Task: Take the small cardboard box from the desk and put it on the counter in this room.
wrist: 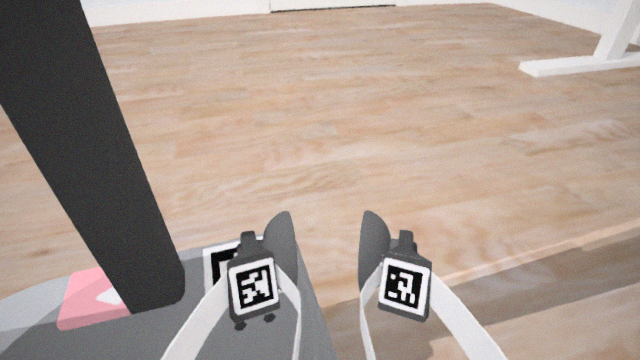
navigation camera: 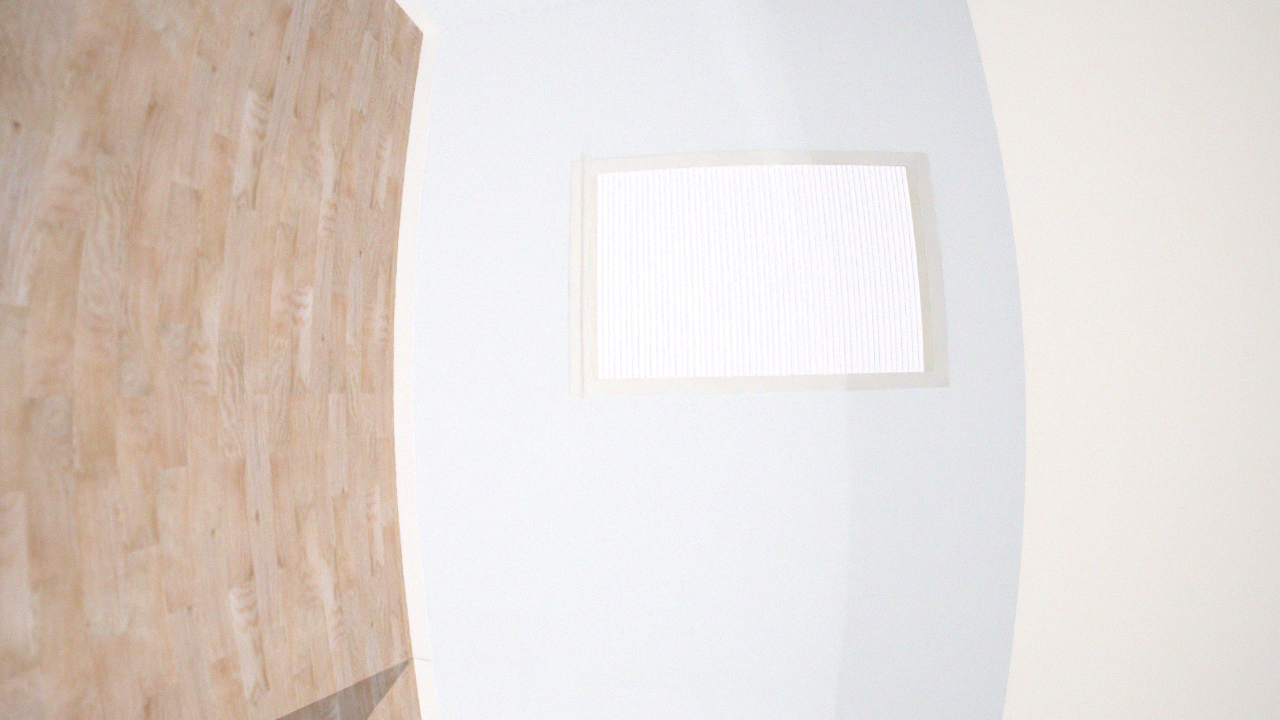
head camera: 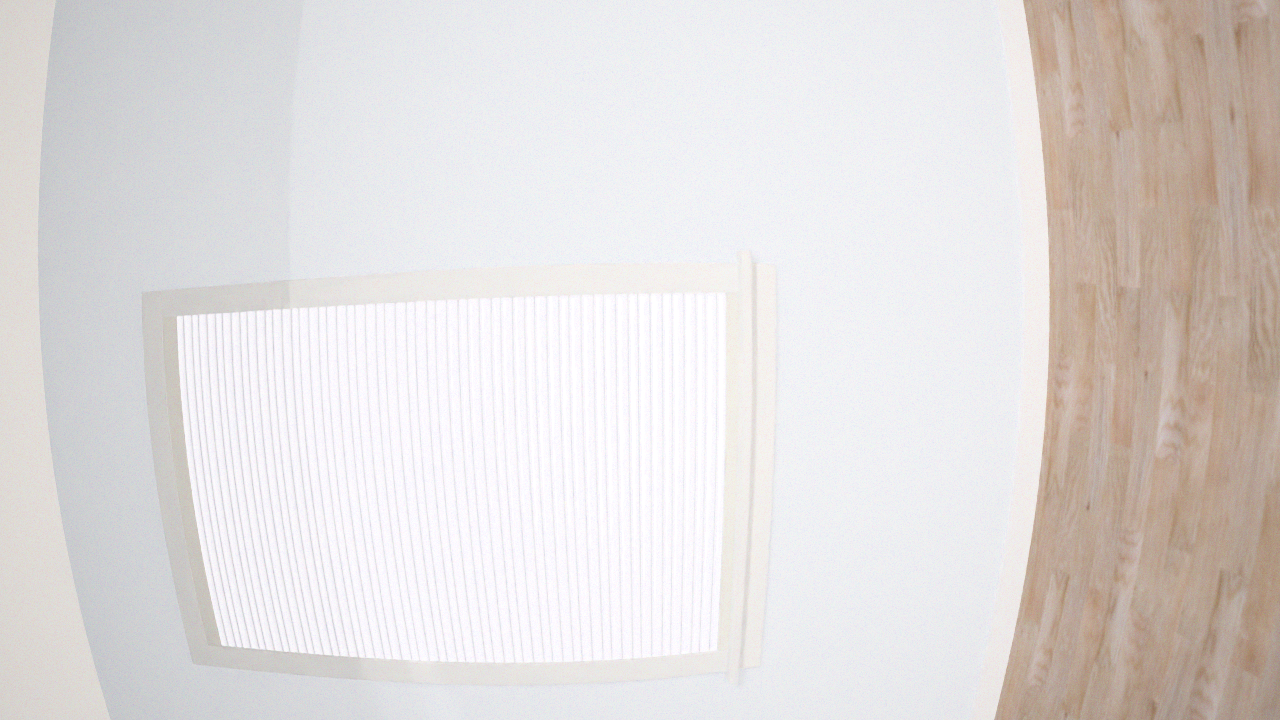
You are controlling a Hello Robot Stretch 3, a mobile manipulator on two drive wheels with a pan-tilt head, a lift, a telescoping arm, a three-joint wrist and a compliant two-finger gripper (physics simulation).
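Observation:
My gripper (wrist: pixel 326 238) shows in the wrist view at the bottom middle. Its two grey fingertips stand apart, with floor and a bit of my own base showing between and behind them, and no object is held. The gripper does not show in the head view or the navigation view. The small cardboard box and the counter do not show in any of the three views. A white leg with a flat foot (wrist: pixel 575 65) stands on the floor at the upper right of the wrist view; it looks like part of the desk, whose top is out of view.
A window with a pale frame and blinds (head camera: pixel 456 483) (navigation camera: pixel 759 271) is in a light blue wall (head camera: pixel 626 134) (navigation camera: pixel 626 537). Wooden floor (head camera: pixel 1163 358) (navigation camera: pixel 205 358) (wrist: pixel 350 125) runs along the wall. My dark mast (wrist: pixel 85 150) rises at the left of the wrist view from my grey base (wrist: pixel 165 335).

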